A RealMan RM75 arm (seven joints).
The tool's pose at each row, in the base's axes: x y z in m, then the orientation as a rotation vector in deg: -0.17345 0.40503 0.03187 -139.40 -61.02 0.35; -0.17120 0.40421 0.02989 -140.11 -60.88 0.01; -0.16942 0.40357 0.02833 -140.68 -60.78 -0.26; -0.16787 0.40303 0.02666 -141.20 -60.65 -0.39; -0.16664 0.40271 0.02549 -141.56 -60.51 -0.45; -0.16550 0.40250 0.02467 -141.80 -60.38 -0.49; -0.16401 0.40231 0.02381 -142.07 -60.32 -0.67; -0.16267 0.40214 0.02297 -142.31 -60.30 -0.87; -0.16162 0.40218 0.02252 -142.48 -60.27 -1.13; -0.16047 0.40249 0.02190 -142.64 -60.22 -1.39; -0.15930 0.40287 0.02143 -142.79 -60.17 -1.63
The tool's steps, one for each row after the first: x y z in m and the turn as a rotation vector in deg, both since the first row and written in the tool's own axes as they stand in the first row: 0.00064 0.00288 0.00097 -0.67 0.05 0.23; 0.00115 0.00515 0.00174 -1.21 0.08 0.41; 0.00155 0.00726 0.00269 -1.66 0.05 0.62; 0.00197 0.00879 0.00335 -1.95 0.02 0.80; 0.00247 0.01006 0.00377 -2.13 0.01 0.95; 0.00322 0.01157 0.00416 -2.40 0.06 1.03; 0.00388 0.01295 0.00458 -2.66 0.12 1.07; 0.00456 0.01385 0.00479 -2.87 0.25 1.10; 0.00546 0.01473 0.00525 -3.07 0.38 1.13; 0.00645 0.01552 0.00561 -3.25 0.50 1.16
